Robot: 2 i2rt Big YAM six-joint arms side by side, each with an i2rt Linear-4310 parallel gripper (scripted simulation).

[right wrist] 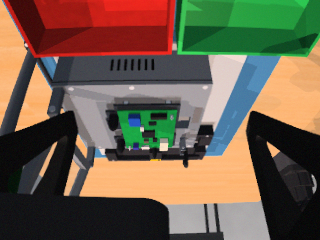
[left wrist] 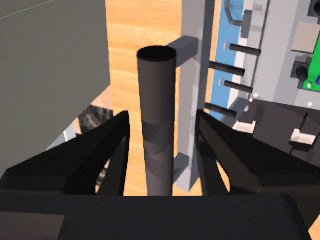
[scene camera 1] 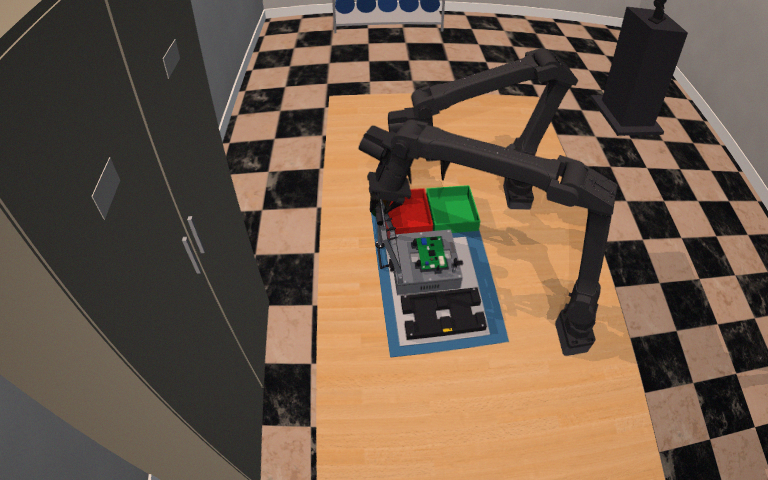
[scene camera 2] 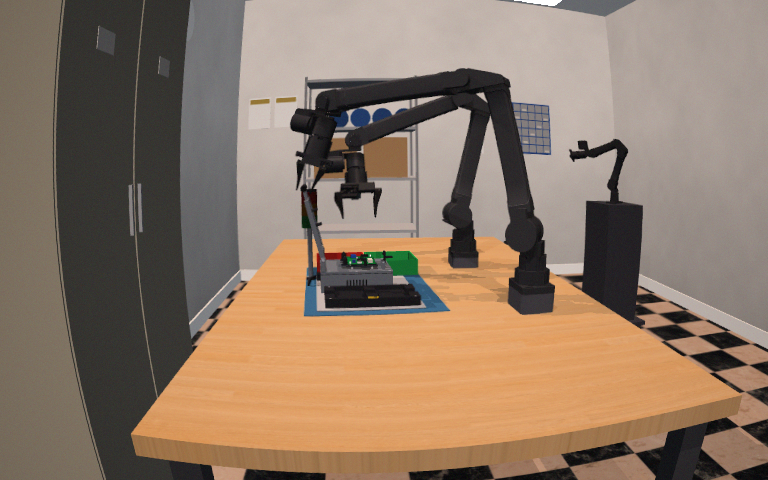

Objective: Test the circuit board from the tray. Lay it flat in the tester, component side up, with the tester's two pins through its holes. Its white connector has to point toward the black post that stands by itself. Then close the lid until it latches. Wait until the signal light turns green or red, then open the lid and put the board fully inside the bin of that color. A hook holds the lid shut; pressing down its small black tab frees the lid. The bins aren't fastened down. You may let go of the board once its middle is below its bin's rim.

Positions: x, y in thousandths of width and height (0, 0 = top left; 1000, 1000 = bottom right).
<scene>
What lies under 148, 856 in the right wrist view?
The right gripper.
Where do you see a green bin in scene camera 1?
594, 426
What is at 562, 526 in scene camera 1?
A green circuit board.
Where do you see a green bin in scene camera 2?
525, 547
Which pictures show the left gripper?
The left wrist view, scene camera 1 and scene camera 2 only.
</scene>
